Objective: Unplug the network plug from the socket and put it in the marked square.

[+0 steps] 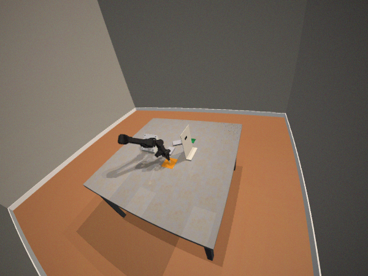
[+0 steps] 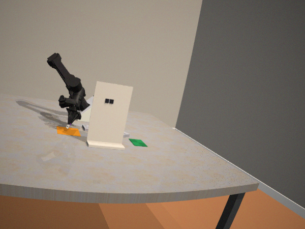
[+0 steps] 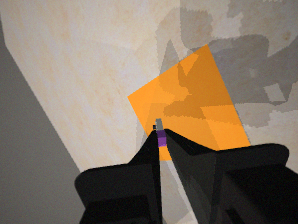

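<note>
Now: gripper tip 10 mm past the orange marked square and 30 mm above it. Also, from my gripper tip: network plug: right at my gripper tip; then upright cream panel: 150 mm ahead, 140 mm to the left, 90 mm above.
</note>
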